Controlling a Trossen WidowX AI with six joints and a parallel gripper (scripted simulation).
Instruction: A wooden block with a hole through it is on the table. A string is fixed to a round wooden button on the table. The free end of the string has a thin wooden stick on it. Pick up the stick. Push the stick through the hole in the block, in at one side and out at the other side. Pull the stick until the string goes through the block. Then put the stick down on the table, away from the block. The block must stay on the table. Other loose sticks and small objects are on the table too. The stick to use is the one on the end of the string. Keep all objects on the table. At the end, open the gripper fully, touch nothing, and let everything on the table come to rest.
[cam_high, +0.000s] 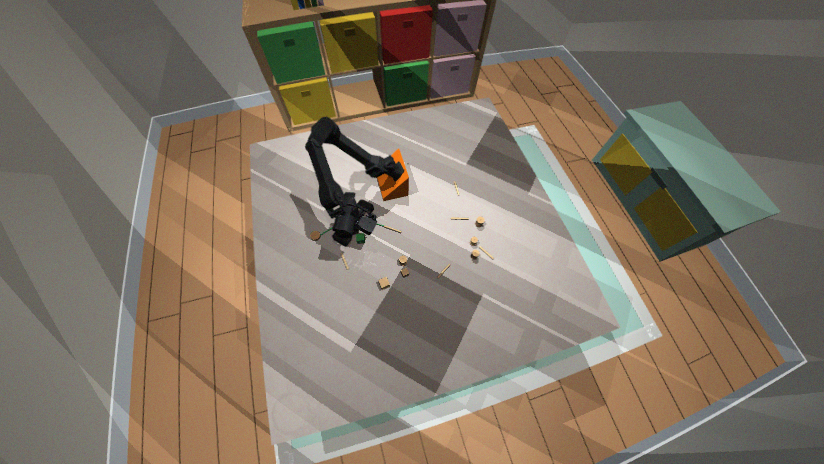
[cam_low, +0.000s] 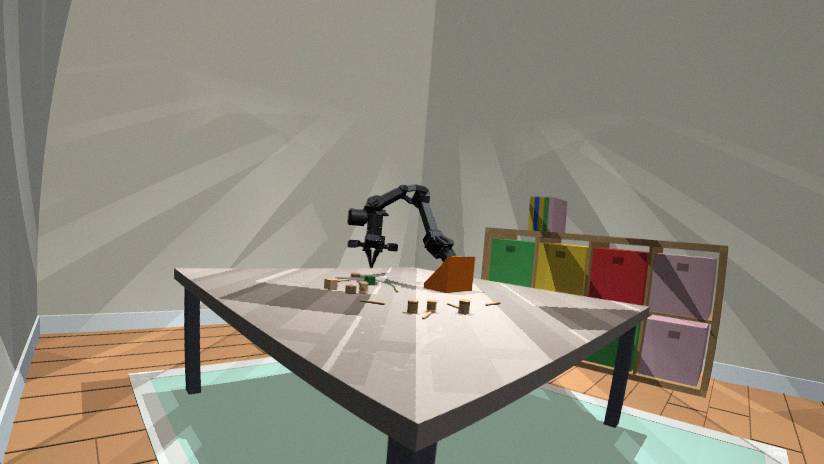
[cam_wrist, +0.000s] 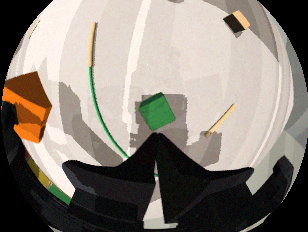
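My gripper tip is now 50 mm above the green block, 10 mm to the right of it and 10 mm short of it. From my gripper tip the other things lie so: round wooden button 160 mm to the right, 80 mm behind, 50 mm below; then loose stick 90 mm to the right, 60 mm below, 60 mm ahead; then thin wooden stick 130 mm to the left, 60 mm below.
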